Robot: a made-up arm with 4 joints. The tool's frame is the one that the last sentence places.
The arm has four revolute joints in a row. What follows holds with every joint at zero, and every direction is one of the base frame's. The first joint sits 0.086 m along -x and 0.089 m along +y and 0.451 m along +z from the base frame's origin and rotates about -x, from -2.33 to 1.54 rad. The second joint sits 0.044 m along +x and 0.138 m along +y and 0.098 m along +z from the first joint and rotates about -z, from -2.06 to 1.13 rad. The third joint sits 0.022 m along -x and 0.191 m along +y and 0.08 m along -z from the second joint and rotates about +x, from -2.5 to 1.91 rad. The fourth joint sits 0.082 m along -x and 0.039 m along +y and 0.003 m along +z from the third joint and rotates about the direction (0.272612, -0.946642, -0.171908), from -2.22 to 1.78 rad. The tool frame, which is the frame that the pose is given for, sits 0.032 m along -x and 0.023 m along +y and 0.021 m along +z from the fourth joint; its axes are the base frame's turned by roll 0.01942, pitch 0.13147 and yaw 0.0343 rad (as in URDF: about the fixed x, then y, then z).
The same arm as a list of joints. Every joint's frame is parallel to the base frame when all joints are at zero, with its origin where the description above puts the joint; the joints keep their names.
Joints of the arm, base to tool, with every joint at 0 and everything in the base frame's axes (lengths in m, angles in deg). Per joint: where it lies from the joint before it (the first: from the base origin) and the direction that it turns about. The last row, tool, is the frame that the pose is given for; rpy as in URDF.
joint 1: axis -x xyz -0.086 0.089 0.451
joint 2: axis -z xyz 0.044 0.138 0.098
joint 3: axis +x xyz -0.022 0.191 -0.08
joint 4: axis 0.272612 -0.946642 -0.171908 xyz -0.082 0.039 0.003
tool: xyz -0.032 0.023 0.021 rpy 1.11 7.53 1.97
Joint limits (deg, base to tool): -133.5..88.24 -118.03..64.74 -143.24..109.43 -127.2..101.99

